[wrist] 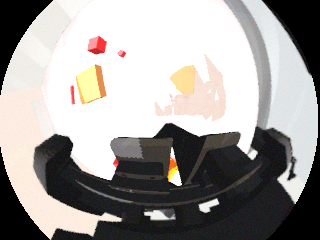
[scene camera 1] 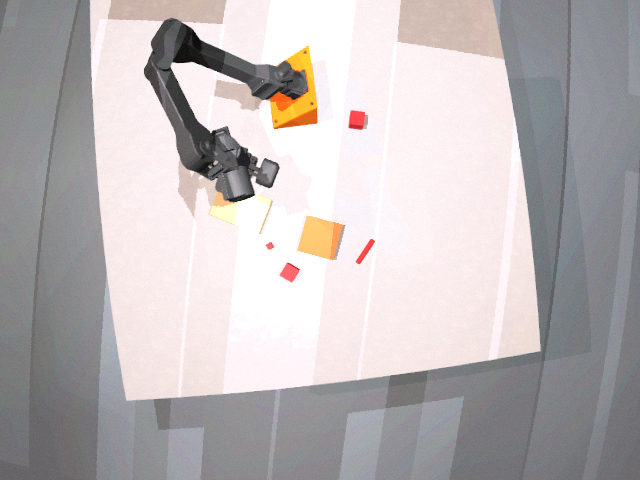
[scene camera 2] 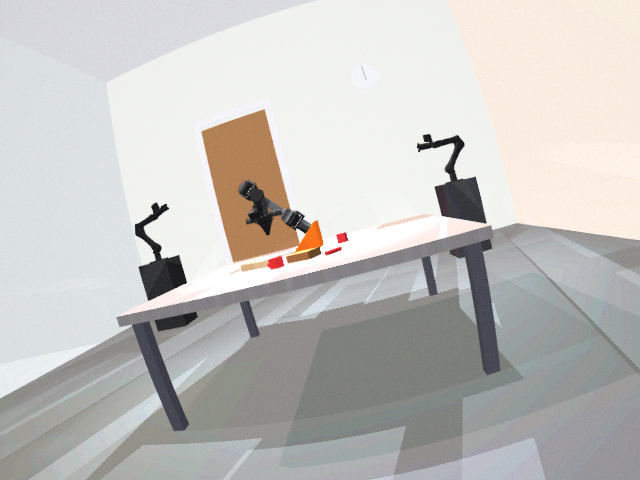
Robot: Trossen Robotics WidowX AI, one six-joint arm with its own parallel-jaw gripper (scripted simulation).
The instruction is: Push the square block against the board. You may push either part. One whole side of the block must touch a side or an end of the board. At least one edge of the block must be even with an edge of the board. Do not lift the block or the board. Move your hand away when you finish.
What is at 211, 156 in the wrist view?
My gripper.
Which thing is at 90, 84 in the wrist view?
An orange square block.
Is my gripper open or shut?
Shut.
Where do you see a board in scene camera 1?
251, 213
